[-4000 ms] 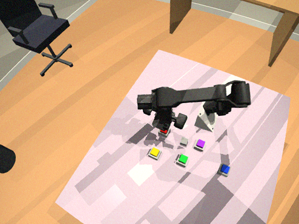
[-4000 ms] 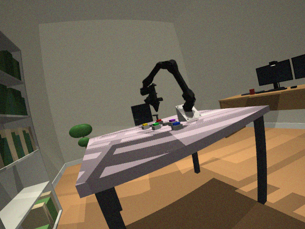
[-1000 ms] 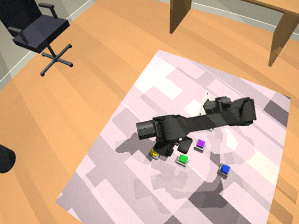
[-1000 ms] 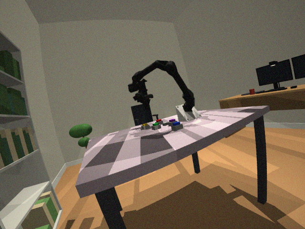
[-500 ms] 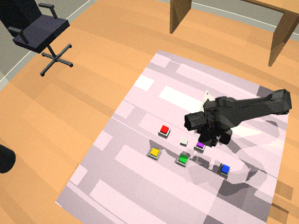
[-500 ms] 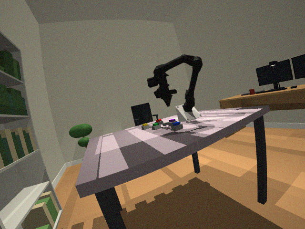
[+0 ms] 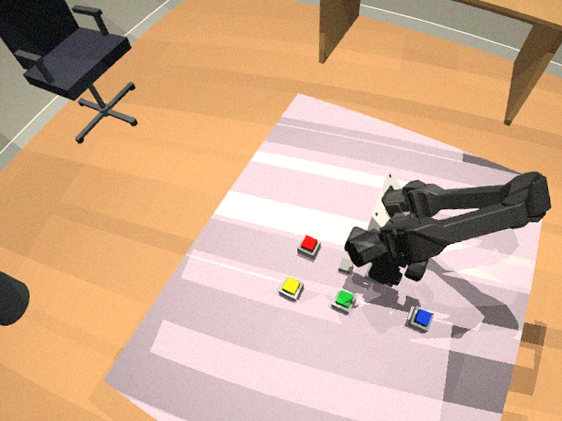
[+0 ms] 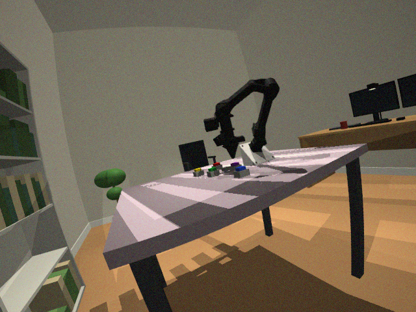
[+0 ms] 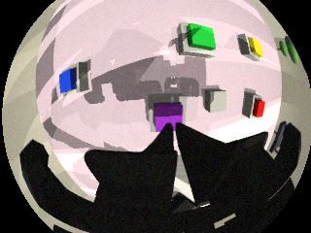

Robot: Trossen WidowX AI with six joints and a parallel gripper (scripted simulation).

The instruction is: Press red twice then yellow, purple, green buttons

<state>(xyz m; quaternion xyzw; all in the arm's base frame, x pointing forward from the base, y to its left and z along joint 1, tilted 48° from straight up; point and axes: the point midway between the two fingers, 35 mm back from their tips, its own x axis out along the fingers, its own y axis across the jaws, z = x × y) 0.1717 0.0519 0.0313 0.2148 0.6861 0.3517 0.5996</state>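
Right now my gripper tip is 30 mm above the purple button. From my gripper tip the other things lie so: blue button: 50 mm ahead, 160 mm to the left, 30 mm below; then green button: 110 mm ahead, 30 mm to the right, 30 mm below; then small grey block: 20 mm ahead, 80 mm to the right, 50 mm below.
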